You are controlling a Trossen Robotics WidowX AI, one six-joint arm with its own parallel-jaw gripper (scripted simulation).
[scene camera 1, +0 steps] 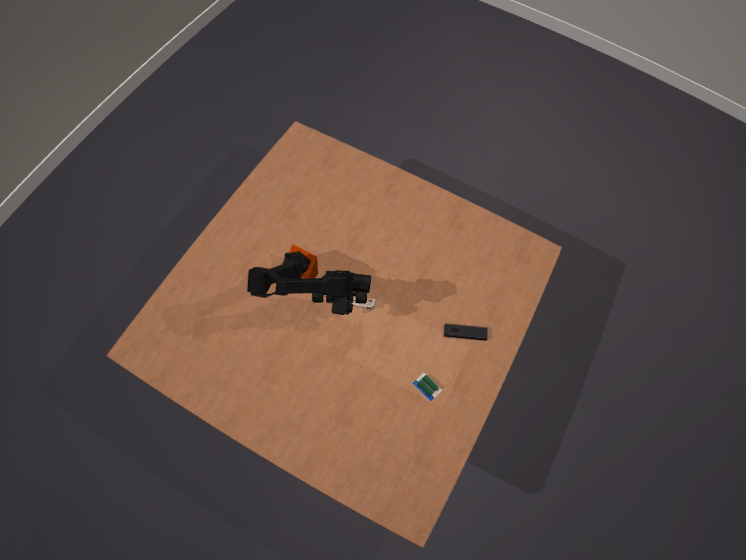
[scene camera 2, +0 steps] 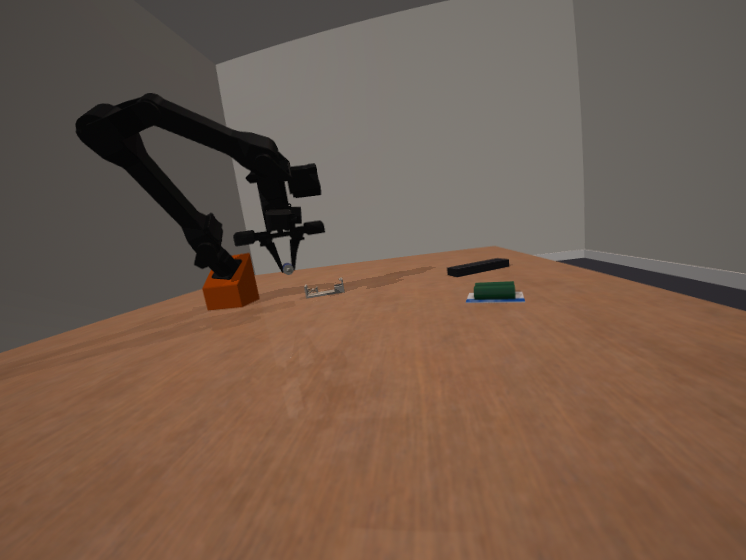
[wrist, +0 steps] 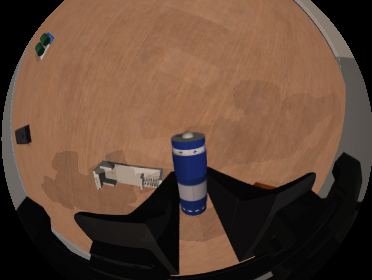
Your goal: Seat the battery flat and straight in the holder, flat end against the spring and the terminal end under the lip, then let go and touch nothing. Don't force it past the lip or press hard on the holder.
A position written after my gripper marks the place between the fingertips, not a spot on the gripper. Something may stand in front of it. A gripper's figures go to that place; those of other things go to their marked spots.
Labels:
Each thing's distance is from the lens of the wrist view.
my gripper point(wrist: 190, 174): 10 cm
battery point(wrist: 188, 149): 8 cm

